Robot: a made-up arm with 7 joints.
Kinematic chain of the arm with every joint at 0, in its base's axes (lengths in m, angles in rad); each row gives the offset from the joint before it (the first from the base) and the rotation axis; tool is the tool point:
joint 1: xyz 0 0 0.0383 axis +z
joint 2: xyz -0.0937 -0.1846 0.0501 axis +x
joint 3: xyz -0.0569 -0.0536 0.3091 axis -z
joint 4: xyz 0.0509 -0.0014 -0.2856 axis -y
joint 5: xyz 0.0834 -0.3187 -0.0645 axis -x
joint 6: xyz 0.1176 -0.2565 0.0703 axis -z
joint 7: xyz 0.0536 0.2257 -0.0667 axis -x
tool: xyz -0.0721 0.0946 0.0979
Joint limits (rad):
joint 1: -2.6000..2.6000
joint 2: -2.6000..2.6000
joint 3: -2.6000..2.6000
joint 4: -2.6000..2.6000
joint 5: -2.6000..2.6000
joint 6: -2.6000..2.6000
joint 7: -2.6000..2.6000
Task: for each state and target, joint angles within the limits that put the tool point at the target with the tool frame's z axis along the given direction. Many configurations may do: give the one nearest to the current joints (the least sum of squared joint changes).
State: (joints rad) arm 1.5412 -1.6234 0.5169 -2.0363 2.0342 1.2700 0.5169
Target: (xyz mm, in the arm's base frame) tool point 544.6 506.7 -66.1 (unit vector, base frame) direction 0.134 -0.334 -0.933
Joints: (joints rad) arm 2.3469 -0.9430 0.1663 -1.6561 2.1513 1.7068 0.4991
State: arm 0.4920 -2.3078 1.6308 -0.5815 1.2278 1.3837 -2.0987
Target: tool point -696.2 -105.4 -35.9 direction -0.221 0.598 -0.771
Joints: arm -0.3548 -1.4264 2.4108 -1.1175 1.0910 0.8835 -2.5381
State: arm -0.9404 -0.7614 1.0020 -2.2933 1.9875 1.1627 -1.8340
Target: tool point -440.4 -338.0 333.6 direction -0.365 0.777 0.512
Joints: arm -0.3824 -1.5782 1.3180 -1.7752 2.1562 1.9114 -2.3972
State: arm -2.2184 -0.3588 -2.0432 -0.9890 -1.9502 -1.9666 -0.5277
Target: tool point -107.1 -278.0 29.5 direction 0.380 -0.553 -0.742
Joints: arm -1.8429 -0.1799 -2.6000 -1.2811 -1.7380 -1.4237 -0.6515
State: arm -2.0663 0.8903 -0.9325 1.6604 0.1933 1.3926 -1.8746
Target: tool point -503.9 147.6 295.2 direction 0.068 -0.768 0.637
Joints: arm -2.5655 1.0267 -1.6730 1.7751 0.0882 0.8372 -2.5383
